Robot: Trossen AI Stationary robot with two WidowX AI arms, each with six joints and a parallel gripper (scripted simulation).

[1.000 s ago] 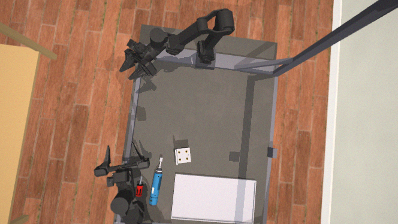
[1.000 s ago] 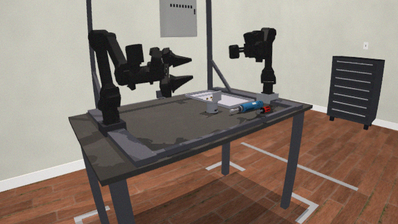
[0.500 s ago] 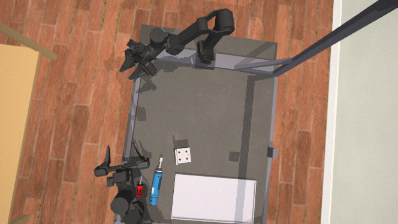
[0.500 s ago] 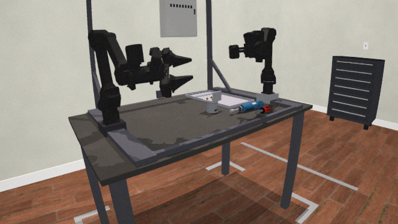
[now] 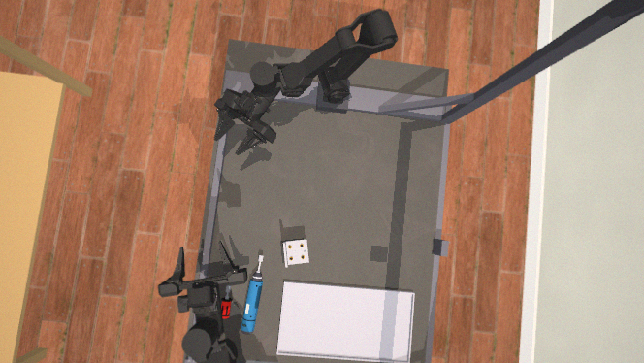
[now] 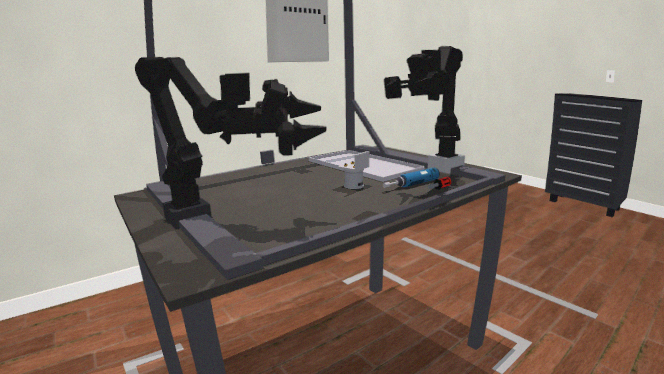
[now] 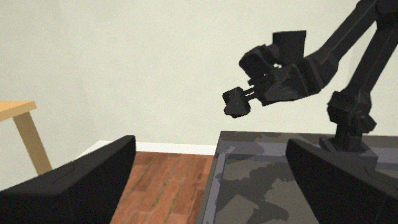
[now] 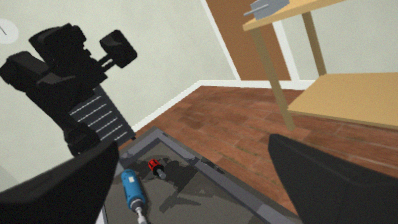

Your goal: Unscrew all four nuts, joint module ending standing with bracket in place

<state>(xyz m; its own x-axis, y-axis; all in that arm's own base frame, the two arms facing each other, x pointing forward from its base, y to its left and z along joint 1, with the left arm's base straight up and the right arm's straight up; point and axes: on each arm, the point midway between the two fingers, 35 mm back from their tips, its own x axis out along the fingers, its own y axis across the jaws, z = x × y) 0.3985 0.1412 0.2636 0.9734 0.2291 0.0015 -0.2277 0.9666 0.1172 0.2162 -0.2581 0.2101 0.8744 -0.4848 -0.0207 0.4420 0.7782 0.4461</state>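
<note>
Right now the joint module is 260 mm to the left of my right hand, 230 mm behind it and 220 mm below it. The rest, counted from my right hand: grey socket (330 mm to the left, 230 mm below, 130 mm behind); red-handled tool (470 mm to the left, 240 mm below, 60 mm behind); white bracket (270 mm to the left, 230 mm behind, 180 mm below).
</note>
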